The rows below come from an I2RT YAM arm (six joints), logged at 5 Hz.
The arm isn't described. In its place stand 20 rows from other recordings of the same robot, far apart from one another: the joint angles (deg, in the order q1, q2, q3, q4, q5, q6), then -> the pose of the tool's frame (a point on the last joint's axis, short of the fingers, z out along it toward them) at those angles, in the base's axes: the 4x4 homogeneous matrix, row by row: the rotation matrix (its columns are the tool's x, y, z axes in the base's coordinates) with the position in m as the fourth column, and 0 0 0 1 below.
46.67 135.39 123.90 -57.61 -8.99 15.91 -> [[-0.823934, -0.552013, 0.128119, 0.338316], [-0.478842, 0.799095, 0.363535, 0.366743], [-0.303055, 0.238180, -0.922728, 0.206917], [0, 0, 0, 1]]
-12.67 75.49 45.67 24.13 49.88 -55.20 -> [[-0.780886, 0.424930, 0.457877, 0.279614], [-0.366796, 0.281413, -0.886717, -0.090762], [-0.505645, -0.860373, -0.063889, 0.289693], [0, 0, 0, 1]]
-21.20 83.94 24.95 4.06 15.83 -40.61 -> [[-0.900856, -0.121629, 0.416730, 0.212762], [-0.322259, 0.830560, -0.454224, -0.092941], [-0.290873, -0.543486, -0.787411, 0.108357], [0, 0, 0, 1]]
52.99 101.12 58.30 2.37 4.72 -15.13 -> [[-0.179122, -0.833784, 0.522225, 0.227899], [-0.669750, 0.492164, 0.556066, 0.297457], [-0.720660, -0.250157, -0.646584, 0.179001], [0, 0, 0, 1]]
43.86 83.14 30.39 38.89 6.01 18.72 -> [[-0.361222, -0.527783, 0.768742, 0.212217], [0.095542, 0.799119, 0.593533, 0.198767], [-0.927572, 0.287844, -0.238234, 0.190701], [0, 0, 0, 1]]
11.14 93.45 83.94 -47.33 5.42 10.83 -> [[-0.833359, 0.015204, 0.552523, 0.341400], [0.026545, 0.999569, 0.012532, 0.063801], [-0.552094, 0.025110, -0.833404, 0.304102], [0, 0, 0, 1]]
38.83 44.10 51.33 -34.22 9.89 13.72 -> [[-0.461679, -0.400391, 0.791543, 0.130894], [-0.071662, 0.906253, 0.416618, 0.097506], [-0.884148, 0.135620, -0.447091, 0.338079], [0, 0, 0, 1]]
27.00 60.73 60.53 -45.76 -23.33 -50.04 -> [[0.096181, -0.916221, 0.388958, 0.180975], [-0.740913, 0.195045, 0.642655, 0.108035], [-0.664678, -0.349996, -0.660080, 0.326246], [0, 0, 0, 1]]
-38.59 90.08 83.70 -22.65 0.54 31.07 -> [[0.000330, 0.735503, 0.677521, 0.286138], [0.659975, 0.508853, -0.552722, -0.228768], [-0.751287, 0.447330, -0.485246, 0.356720], [0, 0, 0, 1]]
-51.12 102.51 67.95 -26.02 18.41 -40.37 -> [[-0.958045, 0.282787, 0.046697, 0.220937], [0.209069, 0.800945, -0.561051, -0.291918], [-0.196060, -0.527749, -0.826463, 0.187786], [0, 0, 0, 1]]
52.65 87.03 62.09 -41.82 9.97 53.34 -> [[-0.927659, 0.004467, 0.373402, 0.184968], [0.086769, 0.975139, 0.203899, 0.232208], [-0.363209, 0.221548, -0.904984, 0.228030], [0, 0, 0, 1]]
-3.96 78.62 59.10 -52.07 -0.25 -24.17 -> [[-0.891289, -0.325812, 0.315359, 0.252894], [-0.348722, 0.937064, -0.017457, -0.017351], [-0.289824, -0.125532, -0.948812, 0.243010], [0, 0, 0, 1]]
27.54 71.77 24.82 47.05 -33.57 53.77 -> [[-0.705347, -0.518722, 0.483128, 0.214489], [0.390194, 0.284892, 0.875548, 0.134048], [-0.591806, 0.806079, 0.001454, 0.226355], [0, 0, 0, 1]]
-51.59 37.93 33.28 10.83 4.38 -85.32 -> [[-0.820250, 0.134255, 0.556027, 0.103290], [-0.564990, -0.038385, -0.824204, -0.134649], [-0.089311, -0.990203, 0.107338, 0.327510], [0, 0, 0, 1]]
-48.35 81.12 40.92 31.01 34.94 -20.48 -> [[-0.445205, 0.888665, 0.109851, 0.188766], [0.068991, 0.156359, -0.985288, -0.242918], [-0.892767, -0.431076, -0.130922, 0.245549], [0, 0, 0, 1]]
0.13 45.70 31.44 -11.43 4.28 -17.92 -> [[-0.432467, -0.071545, 0.898807, 0.186530], [-0.307813, 0.948674, -0.072592, -0.002233], [-0.847481, -0.308058, -0.432293, 0.252778], [0, 0, 0, 1]]
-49.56 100.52 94.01 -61.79 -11.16 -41.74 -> [[-0.915914, 0.121289, 0.382609, 0.237915], [0.067720, 0.986282, -0.150542, -0.268531], [-0.395619, -0.111973, -0.911563, 0.303692], [0, 0, 0, 1]]
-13.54 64.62 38.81 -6.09 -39.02 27.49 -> [[-0.611649, -0.062473, 0.788659, 0.238413], [0.516172, 0.723952, 0.457668, -0.034360], [-0.599543, 0.687016, -0.410558, 0.245646], [0, 0, 0, 1]]
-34.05 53.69 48.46 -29.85 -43.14 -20.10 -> [[-0.428255, -0.215363, 0.877620, 0.175144], [-0.013248, 0.972578, 0.232201, -0.088978], [-0.903561, 0.087815, -0.419364, 0.306198], [0, 0, 0, 1]]
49.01 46.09 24.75 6.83 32.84 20.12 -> [[-0.254012, -0.215615, 0.942862, 0.137584], [0.148309, 0.954624, 0.258260, 0.128897], [-0.955763, 0.205436, -0.210508, 0.244391], [0, 0, 0, 1]]
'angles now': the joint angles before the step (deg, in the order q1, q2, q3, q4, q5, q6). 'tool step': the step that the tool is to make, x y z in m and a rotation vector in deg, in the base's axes. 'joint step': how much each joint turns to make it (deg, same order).
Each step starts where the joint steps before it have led.
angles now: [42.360, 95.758, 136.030, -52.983, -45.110, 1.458]
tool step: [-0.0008, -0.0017, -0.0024, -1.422, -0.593, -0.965]
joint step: [-0.033, -0.200, -0.012, -1.878, 1.247, -1.670]
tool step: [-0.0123, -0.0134, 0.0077, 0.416, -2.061, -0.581]
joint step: [-0.292, -2.391, -0.224, -1.288, 0.540, -1.345]
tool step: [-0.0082, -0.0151, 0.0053, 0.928, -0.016, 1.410]
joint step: [-1.592, -2.208, -0.700, -0.901, -3.079, -0.024]
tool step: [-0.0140, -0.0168, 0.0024, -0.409, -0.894, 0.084]
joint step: [-1.001, -3.277, -1.629, -2.412, -0.852, -1.627]
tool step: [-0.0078, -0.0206, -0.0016, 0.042, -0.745, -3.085]
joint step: [-2.917, -4.529, -4.643, 0.324, 0.263, -0.550]
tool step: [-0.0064, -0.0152, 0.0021, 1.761, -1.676, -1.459]
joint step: [-2.581, -3.443, -3.466, 2.654, -1.195, 0.333]
